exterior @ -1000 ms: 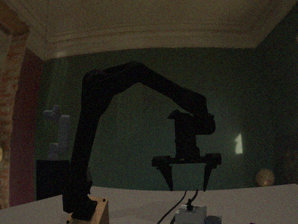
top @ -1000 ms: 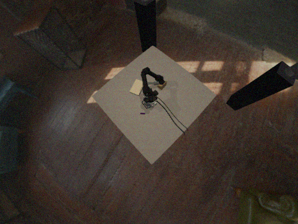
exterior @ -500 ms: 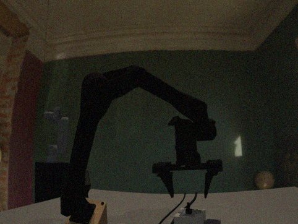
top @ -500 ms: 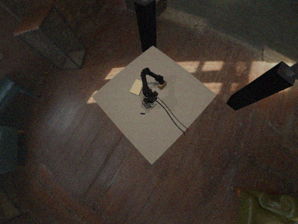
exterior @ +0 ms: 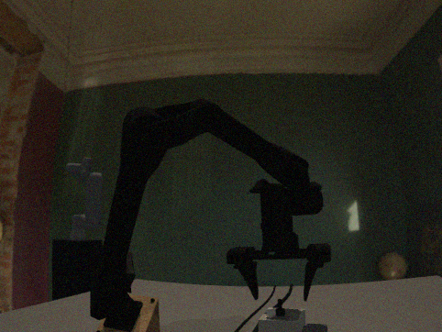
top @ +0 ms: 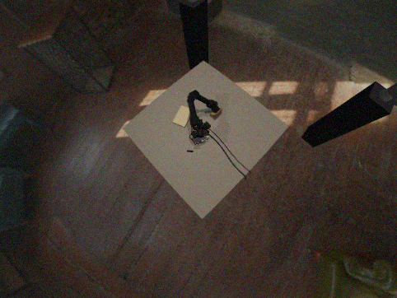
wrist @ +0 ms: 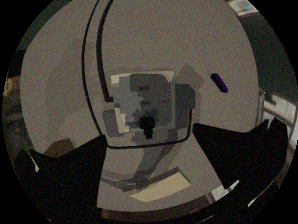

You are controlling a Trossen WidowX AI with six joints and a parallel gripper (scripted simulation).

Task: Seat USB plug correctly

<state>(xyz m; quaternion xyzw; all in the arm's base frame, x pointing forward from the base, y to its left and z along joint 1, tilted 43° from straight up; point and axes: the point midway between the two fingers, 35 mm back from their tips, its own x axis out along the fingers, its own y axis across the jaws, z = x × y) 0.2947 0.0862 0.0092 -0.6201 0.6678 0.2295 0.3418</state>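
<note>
The dark USB plug is 20 mm below my gripper tip. From my gripper tip the other things lie so: purple object 190 mm ahead, 10 mm to the left, 100 mm below; then tan sheet 40 mm behind, 310 mm to the right, 100 mm below.
</note>
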